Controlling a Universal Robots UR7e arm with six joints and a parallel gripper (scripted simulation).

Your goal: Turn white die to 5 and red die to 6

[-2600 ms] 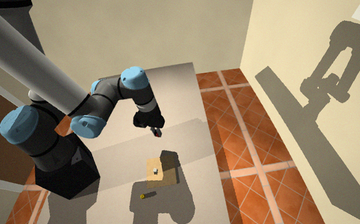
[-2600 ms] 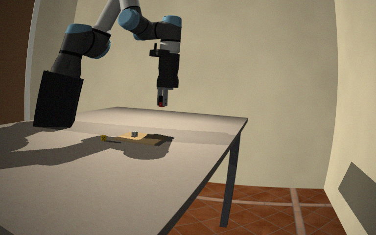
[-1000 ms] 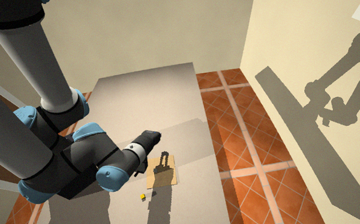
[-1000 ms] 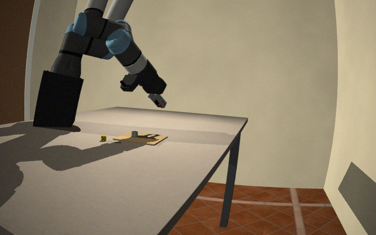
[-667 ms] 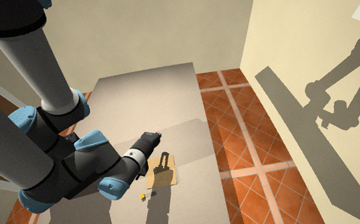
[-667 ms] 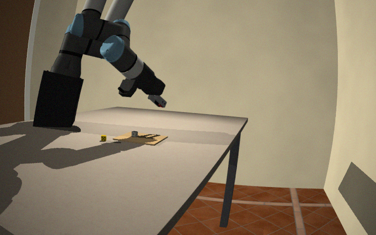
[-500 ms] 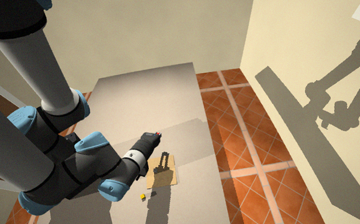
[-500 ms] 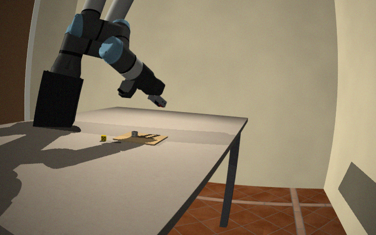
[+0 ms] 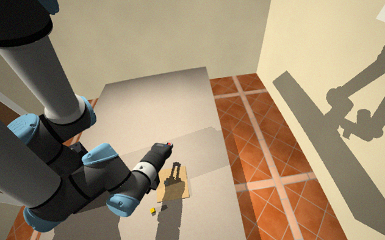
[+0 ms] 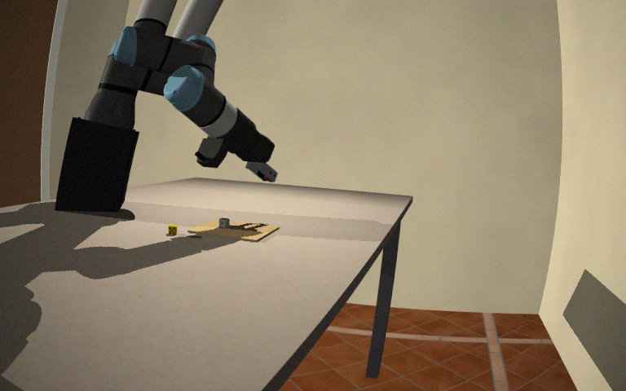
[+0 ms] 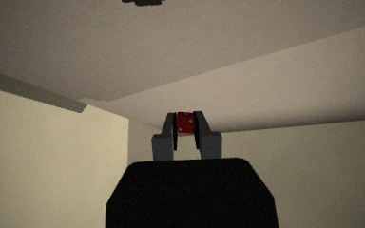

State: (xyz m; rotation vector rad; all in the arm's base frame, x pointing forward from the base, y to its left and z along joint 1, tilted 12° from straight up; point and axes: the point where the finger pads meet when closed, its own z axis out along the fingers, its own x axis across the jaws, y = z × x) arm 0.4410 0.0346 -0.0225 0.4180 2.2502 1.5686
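Right now the white die is 50 mm behind my hand, 120 mm to the right of it and 90 mm below it. Round my hand: yellow die: 120 mm behind, 220 mm to the right, 90 mm below; red die: 10 mm to the left, 10 mm below; tan mat: 30 mm behind, 130 mm to the right, 100 mm below.
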